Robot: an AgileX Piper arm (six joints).
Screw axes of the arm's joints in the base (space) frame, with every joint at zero. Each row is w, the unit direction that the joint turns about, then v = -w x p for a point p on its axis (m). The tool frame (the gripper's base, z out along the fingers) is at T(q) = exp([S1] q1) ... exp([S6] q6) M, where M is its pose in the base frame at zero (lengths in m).
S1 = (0, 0, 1, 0.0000, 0.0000, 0.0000)
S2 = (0, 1, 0, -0.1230, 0.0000, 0.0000)
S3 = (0, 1, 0, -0.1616, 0.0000, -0.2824)
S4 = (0.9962, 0, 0.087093, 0.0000, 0.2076, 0.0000)
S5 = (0, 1, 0, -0.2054, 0.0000, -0.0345)
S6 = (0.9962, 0, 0.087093, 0.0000, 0.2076, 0.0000)
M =
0.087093 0 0.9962 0.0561
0 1 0 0.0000
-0.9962 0 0.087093 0.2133
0 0 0 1
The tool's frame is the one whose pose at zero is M.
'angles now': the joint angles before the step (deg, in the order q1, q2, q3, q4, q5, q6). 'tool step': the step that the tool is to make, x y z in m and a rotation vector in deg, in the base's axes. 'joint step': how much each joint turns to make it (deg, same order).
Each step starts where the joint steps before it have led.
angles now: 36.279 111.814 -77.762 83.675 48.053 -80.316
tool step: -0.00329 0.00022 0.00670 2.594 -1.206 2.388
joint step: -0.114 -0.450 -0.001 1.986 2.654 -3.045
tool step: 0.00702 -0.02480 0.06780 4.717 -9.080 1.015
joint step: -3.892 -6.118 -5.259 -3.598 4.141 0.964
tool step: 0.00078 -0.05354 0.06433 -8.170 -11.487 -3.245
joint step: -6.323 -8.145 -6.097 -18.100 3.105 9.036
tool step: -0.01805 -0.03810 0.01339 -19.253 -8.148 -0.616
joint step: -1.614 -6.083 -0.840 -23.896 5.593 6.061
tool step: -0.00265 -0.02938 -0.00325 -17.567 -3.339 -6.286
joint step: -0.045 -2.445 -0.001 -21.265 3.466 8.008
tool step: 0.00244 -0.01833 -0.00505 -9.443 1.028 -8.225
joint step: -0.097 -0.237 0.002 -12.230 3.359 8.668
